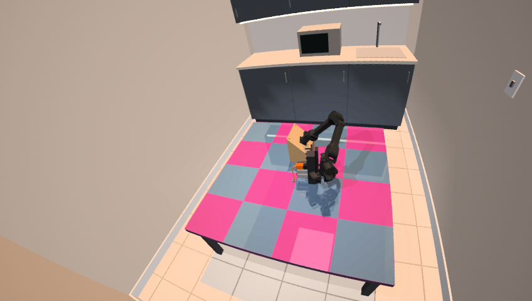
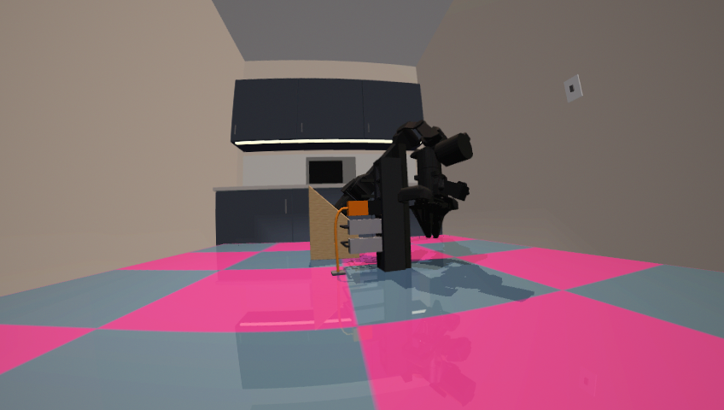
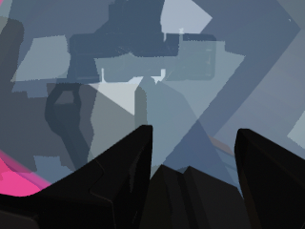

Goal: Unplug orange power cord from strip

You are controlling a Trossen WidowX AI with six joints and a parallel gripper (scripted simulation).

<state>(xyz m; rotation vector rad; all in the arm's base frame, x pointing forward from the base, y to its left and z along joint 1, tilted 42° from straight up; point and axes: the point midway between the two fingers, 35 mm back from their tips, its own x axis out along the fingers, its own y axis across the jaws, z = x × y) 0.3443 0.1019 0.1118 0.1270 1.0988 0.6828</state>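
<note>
The orange plug is 80 mm behind my gripper tip, 130 mm to the right of it and 80 mm above it.
</note>
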